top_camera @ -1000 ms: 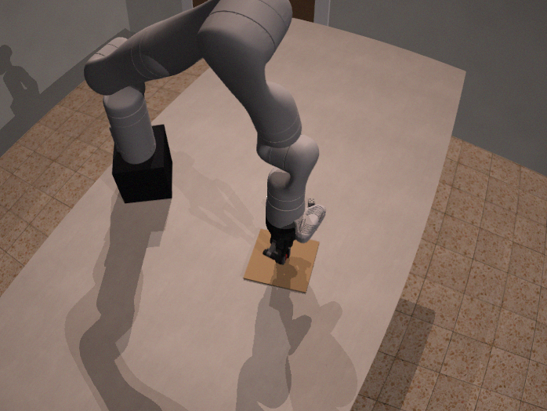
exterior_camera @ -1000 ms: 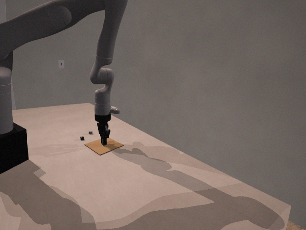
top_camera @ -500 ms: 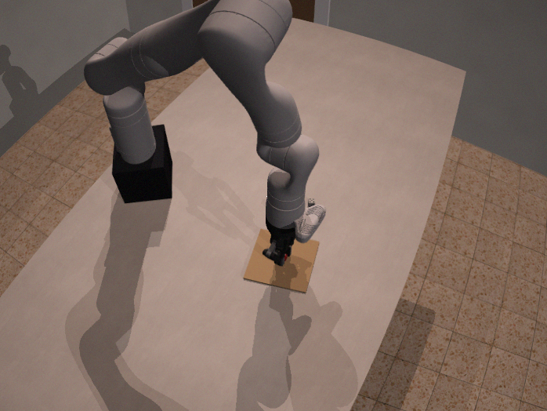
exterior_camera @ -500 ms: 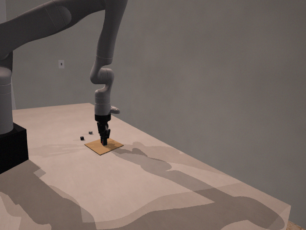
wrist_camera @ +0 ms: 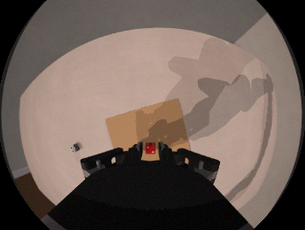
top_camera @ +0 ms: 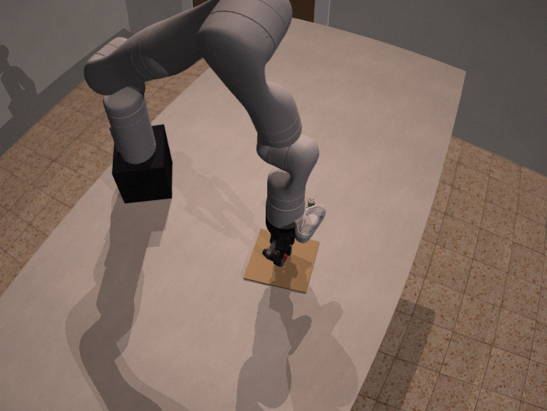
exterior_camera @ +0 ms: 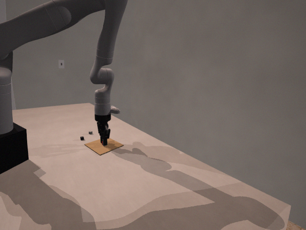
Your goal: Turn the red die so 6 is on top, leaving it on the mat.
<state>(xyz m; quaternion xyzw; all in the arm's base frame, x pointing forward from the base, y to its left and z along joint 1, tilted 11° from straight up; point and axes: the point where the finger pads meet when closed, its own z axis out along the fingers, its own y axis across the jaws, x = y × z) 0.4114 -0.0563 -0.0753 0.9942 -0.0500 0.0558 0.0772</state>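
The red die lies 1 cm below my hand. Also, from my hand: black die 7 cm behind, 12 cm to the left, 2 cm below; grey die 18 cm to the left, 2 cm below; tan mat 2 cm below.
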